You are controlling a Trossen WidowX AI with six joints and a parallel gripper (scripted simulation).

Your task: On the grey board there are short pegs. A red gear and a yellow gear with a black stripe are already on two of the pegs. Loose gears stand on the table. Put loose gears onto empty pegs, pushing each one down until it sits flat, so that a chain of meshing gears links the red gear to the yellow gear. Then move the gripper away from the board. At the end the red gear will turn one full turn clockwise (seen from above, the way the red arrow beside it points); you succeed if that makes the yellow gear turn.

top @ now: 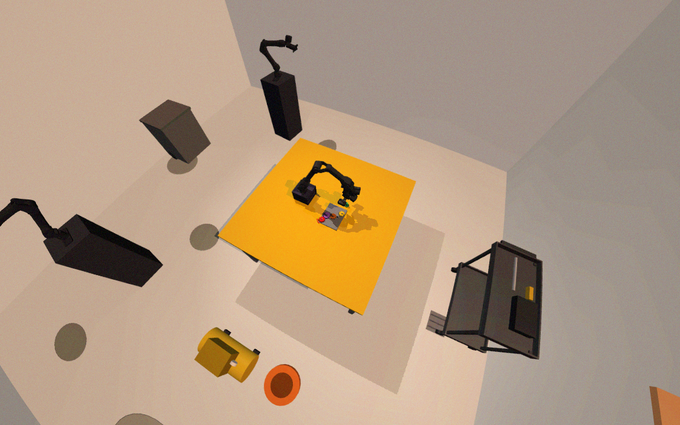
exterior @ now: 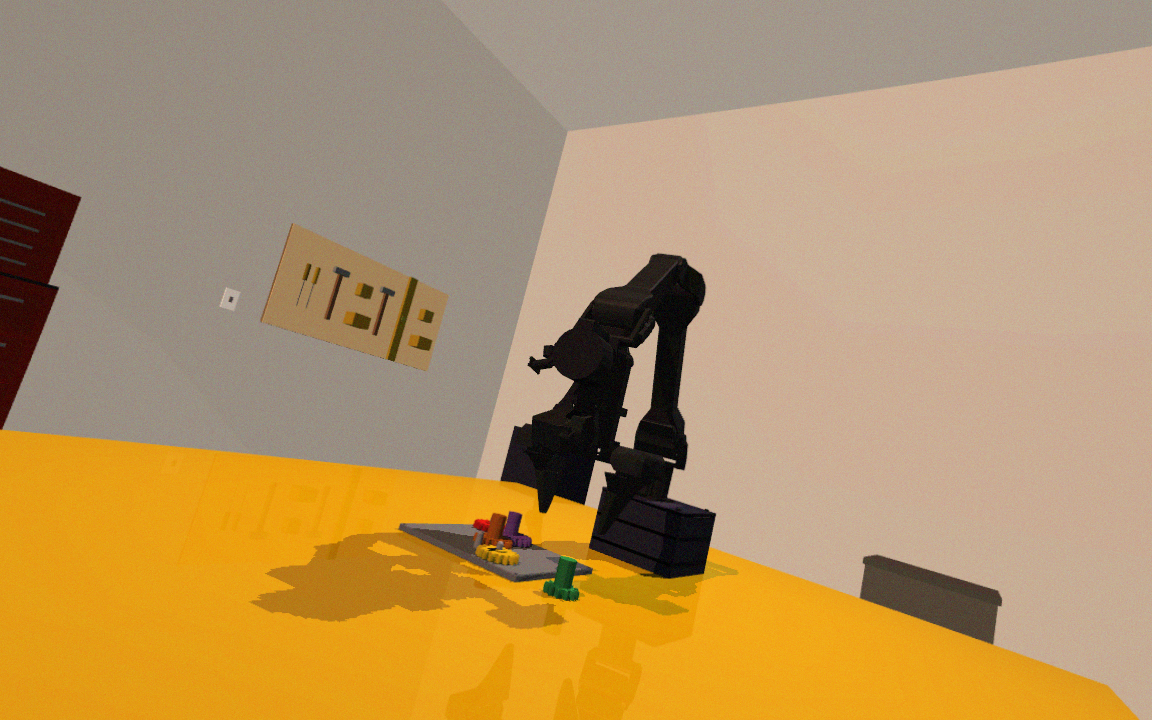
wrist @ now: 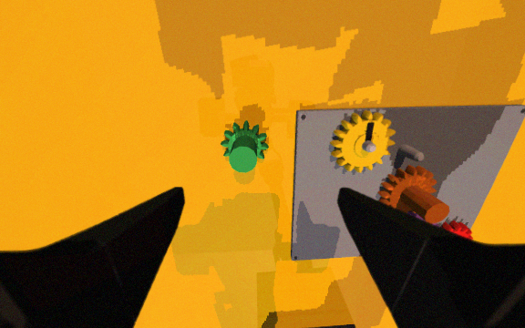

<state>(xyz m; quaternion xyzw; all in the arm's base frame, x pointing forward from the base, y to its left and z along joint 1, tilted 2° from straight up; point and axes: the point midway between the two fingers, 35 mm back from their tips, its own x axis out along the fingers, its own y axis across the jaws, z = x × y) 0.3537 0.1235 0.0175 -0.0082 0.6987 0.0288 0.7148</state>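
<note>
The green gear lies 6 cm below my gripper tip and 1 cm to the left of it. Round my gripper tip: orange gear 15 cm to the right, 5 cm below, 3 cm behind; then red gear 22 cm to the right, 9 cm behind, 6 cm below; then purple gear 17 cm to the right, 8 cm behind, 5 cm below.
</note>
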